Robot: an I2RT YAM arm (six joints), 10 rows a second.
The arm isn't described. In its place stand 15 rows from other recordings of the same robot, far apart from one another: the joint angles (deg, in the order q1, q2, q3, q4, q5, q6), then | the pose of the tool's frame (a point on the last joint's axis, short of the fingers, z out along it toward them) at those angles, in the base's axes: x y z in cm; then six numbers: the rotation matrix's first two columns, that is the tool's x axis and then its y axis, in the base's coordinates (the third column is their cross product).
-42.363, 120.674, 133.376, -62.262, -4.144, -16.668 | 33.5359, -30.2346, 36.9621, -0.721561, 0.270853, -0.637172, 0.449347, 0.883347, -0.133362
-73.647, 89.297, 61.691, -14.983, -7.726, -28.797 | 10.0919, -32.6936, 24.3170, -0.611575, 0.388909, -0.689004, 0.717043, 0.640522, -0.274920
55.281, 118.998, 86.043, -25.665, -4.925, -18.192 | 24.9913, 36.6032, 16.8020, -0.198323, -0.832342, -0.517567, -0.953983, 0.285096, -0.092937
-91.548, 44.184, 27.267, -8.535, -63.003, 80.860 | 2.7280, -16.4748, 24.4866, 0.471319, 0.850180, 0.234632, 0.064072, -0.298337, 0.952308
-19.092, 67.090, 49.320, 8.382, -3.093, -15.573 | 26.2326, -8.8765, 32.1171, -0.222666, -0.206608, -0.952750, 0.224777, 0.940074, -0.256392
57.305, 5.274, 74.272, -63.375, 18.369, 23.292 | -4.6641, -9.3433, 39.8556, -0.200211, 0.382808, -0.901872, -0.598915, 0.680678, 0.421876
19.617, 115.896, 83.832, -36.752, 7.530, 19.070 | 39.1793, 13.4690, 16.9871, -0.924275, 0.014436, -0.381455, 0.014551, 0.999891, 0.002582
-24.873, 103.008, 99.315, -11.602, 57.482, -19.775 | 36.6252, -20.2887, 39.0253, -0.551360, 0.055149, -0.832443, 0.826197, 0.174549, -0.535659
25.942, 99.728, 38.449, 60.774, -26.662, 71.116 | 29.9444, 16.3439, 18.6748, -0.754246, 0.573391, -0.319899, -0.249624, 0.200212, 0.947419
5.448, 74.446, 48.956, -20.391, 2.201, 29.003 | 27.1360, 2.4507, 23.7894, -0.658126, 0.423929, -0.622218, 0.286806, 0.905268, 0.313419
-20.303, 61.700, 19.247, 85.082, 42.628, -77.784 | 16.9665, -8.8478, 29.2701, -0.571858, -0.555173, -0.603955, 0.773694, -0.120244, -0.622044
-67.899, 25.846, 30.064, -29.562, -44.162, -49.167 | 6.5227, -9.4706, 26.3843, -0.428961, -0.386285, -0.816564, 0.157845, 0.857995, -0.488804
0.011, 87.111, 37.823, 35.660, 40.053, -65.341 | 31.0379, -2.2849, 20.6736, -0.666519, -0.695774, -0.267678, 0.046727, 0.319367, -0.946478
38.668, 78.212, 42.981, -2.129, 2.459, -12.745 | 22.5733, 17.8684, 21.3122, -0.330281, -0.546596, -0.769511, -0.687406, 0.697979, -0.200745
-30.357, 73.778, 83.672, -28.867, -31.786, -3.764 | 24.7541, -12.3250, 43.4298, -0.279925, 0.099281, -0.954875, -0.018661, 0.993888, 0.108808
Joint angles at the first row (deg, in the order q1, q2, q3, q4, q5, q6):
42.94 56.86 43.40 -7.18 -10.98 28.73
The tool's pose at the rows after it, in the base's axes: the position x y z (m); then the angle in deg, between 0 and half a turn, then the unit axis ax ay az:
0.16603 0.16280 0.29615 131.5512 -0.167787 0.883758 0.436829
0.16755 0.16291 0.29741 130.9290 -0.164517 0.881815 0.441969
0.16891 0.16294 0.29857 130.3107 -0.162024 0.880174 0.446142
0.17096 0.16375 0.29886 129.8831 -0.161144 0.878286 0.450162
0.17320 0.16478 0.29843 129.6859 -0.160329 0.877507 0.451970
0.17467 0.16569 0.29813 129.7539 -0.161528 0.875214 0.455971
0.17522 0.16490 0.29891 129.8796 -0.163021 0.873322 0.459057
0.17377 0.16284 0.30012 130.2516 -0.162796 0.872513 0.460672
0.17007 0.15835 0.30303 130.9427 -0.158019 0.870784 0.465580
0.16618 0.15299 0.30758 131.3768 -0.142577 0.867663 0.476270
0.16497 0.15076 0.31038 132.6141 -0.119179 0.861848 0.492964
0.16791 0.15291 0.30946 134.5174 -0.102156 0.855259 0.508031
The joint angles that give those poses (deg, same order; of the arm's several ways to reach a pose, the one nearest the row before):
42.70 57.54 43.40 -6.52 -11.44 29.12
42.46 57.69 43.40 -5.50 -11.49 29.41
42.24 57.82 43.40 -4.58 -11.49 29.58
42.02 58.26 43.40 -3.51 -11.68 29.67
41.82 58.83 43.44 -2.70 -11.84 29.71
41.67 59.24 43.44 -2.00 -12.38 29.80
41.34 59.20 43.53 -1.98 -13.08 29.78
41.12 58.59 43.57 -2.76 -13.60 29.93
40.77 57.12 43.59 -4.29 -14.39 30.72
40.31 55.37 43.59 -5.32 -14.87 32.67
39.97 54.68 43.59 -5.17 -15.62 35.97
39.70 55.59 43.59 -3.90 -16.95 38.92

